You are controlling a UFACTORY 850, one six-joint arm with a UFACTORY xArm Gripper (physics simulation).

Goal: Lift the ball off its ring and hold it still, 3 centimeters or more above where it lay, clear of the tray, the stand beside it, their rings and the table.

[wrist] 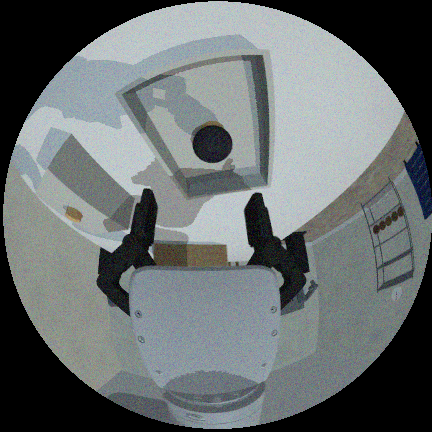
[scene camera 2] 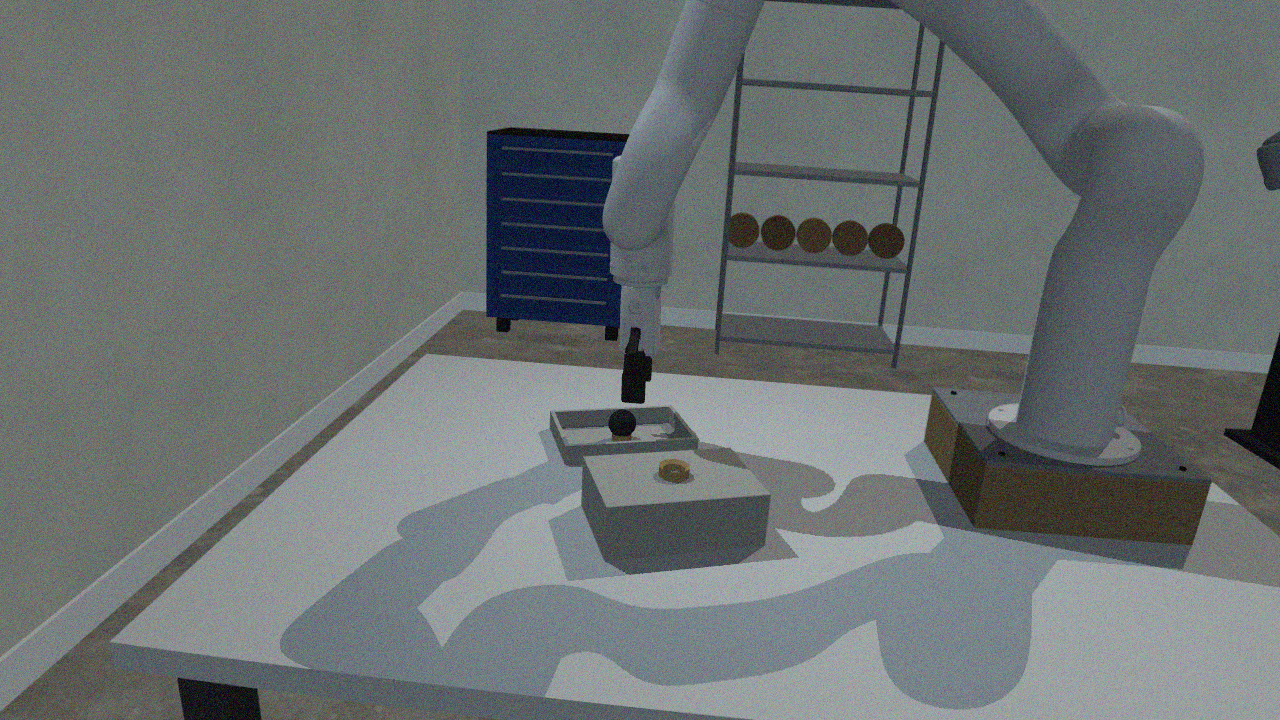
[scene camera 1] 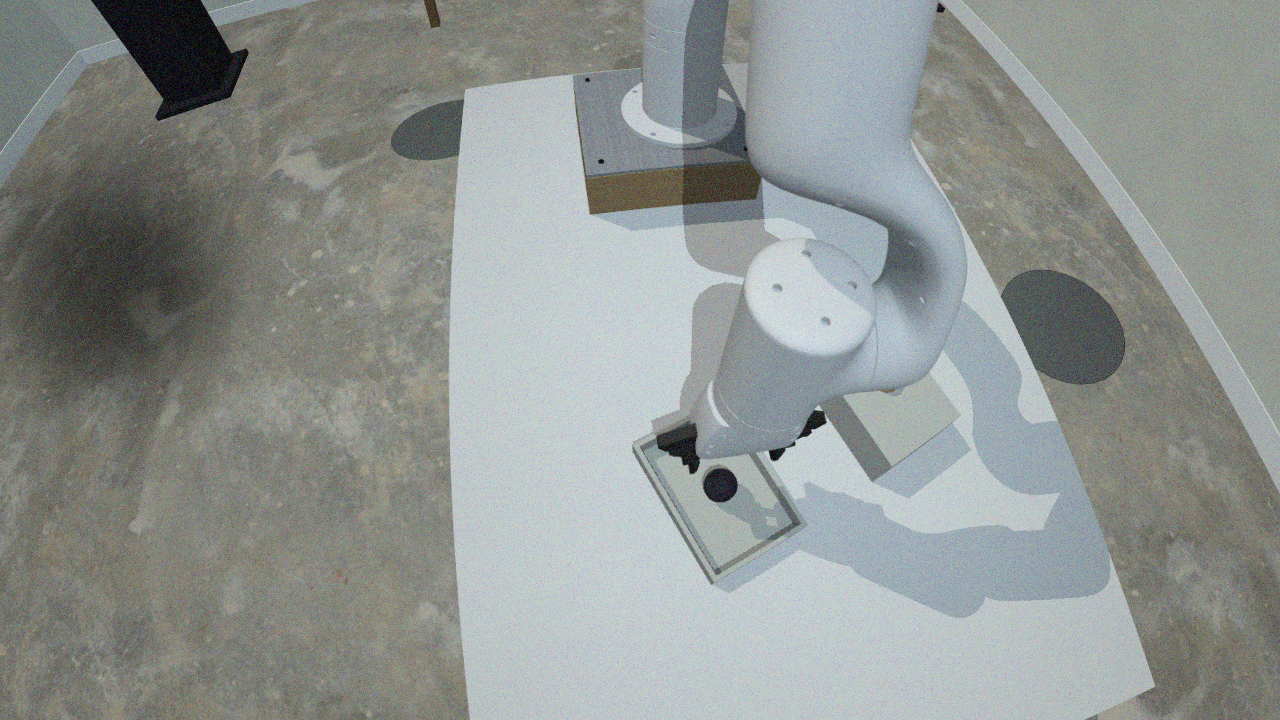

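Note:
The dark ball (scene camera 1: pixel 719 484) (scene camera 2: pixel 622 422) (wrist: pixel 212 144) rests on its small orange ring (scene camera 2: pixel 621 437) (wrist: pixel 212 123) inside the shallow grey tray (scene camera 1: pixel 716 534) (scene camera 2: pixel 572 450) (wrist: pixel 262 125). My gripper (scene camera 1: pixel 734 461) (scene camera 2: pixel 633 400) (wrist: pixel 201 198) is open and empty, pointing down. Its fingertips are above the ball's level, apart from it. In the wrist view the ball shows beyond the fingertips, sideways between them. The ball hides much of its ring.
The grey block stand (scene camera 1: pixel 904 429) (scene camera 2: pixel 680 528) (wrist: pixel 92 170) is beside the tray and taller than it. An orange ring (scene camera 2: pixel 674 478) (wrist: pixel 74 214) sits on its top. The arm's wooden base block (scene camera 1: pixel 635 191) (scene camera 2: pixel 1087 501) (wrist: pixel 207 254) stands on the white table (scene camera 1: pixel 554 358) (scene camera 2: pixel 358 429).

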